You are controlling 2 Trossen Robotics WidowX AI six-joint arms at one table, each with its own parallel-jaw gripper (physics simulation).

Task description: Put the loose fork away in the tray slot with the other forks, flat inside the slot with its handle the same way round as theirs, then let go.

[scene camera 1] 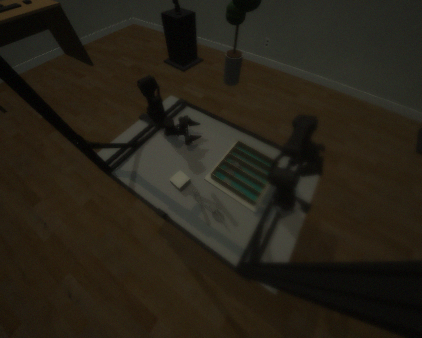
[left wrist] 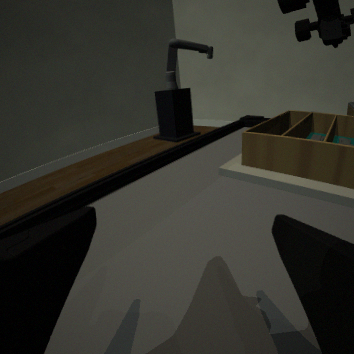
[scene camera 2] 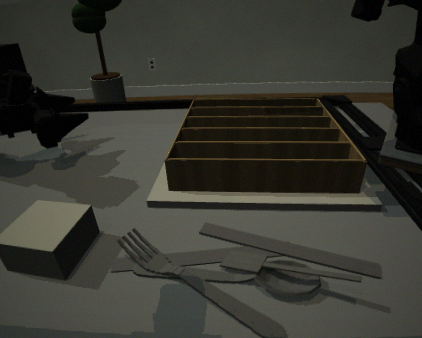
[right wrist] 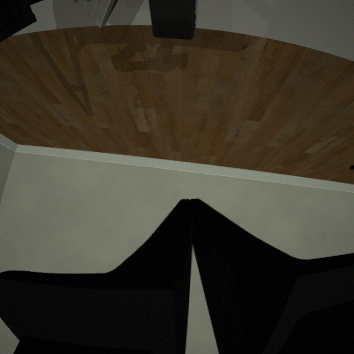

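The loose fork (scene camera 2: 227, 301) lies among the cutlery at the front in scene camera 2, its tines at upper left and its handle toward lower right. It overlaps other flat pieces. The wooden tray (scene camera 1: 233, 190) (scene camera 2: 265, 175) (left wrist: 295, 157) has long parallel slots with teal bottoms. Faint utensil shapes lie inside, too dim to tell which slot holds forks. My left gripper (scene camera 1: 199, 131) (scene camera 2: 80, 109) (left wrist: 186, 220) is open and empty above the table, left of the tray in scene camera 2. My right gripper (right wrist: 189, 207) is shut and empty, with wall and floor beyond it; its fingertips are unclear in the scene views.
A knife (scene camera 2: 290, 250), a spoon (scene camera 2: 287, 285) and other flat cutlery lie near the fork. A pale block (scene camera 1: 180, 180) (scene camera 2: 50, 225) stands to their left. The tray sits on a white board (scene camera 2: 265, 200). Dark rails run along the table's edges.
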